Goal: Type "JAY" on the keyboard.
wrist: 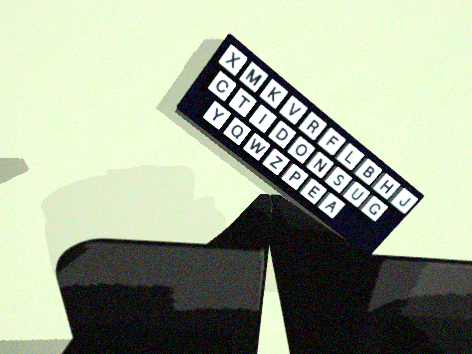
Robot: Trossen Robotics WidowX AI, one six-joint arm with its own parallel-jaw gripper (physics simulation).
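Places are measured from the arm's base along level axes (x ahead, y left, z up), in centimetres.
Where they show: gripper, between the fingertips: (268, 204).
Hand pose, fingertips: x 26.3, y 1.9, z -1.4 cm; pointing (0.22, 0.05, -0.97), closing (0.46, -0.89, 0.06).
Observation:
Things, the pixels of their top centre, and the offset from my fingertips. "spot": a spot on its surface instead. Level surfaces: height alone.
- dark blue keyboard, a spot on its surface: (200, 95) spot: dx +3.0, dy +6.2, dz -10.5 cm
- J key, centre of its top: (404, 201) dx +3.9, dy -11.9, dz -10.0 cm
- Y key, centre of its top: (216, 115) dx +2.3, dy +4.3, dz -10.0 cm
- pale green surface, height of its surface: dz -11.7 cm
A dark blue keyboard (200, 95) with white letter keys lies slanted, from upper left to lower right. The J key (404, 201) is at the right end of its top row. The A key (331, 205) is at the right end of its bottom row, and the Y key (216, 115) is at the left end of that row. My gripper (268, 204) is shut with nothing between its fingertips. Its tips show at the keyboard's lower long edge, below the Z and P keys. The right finger covers part of that edge. How high the tips are cannot be told.
The keyboard lies on a pale green surface (100, 75). Grey shadows fall beside the keyboard's left end and to the left of the fingers. Another shadow shows at the left edge of the view.

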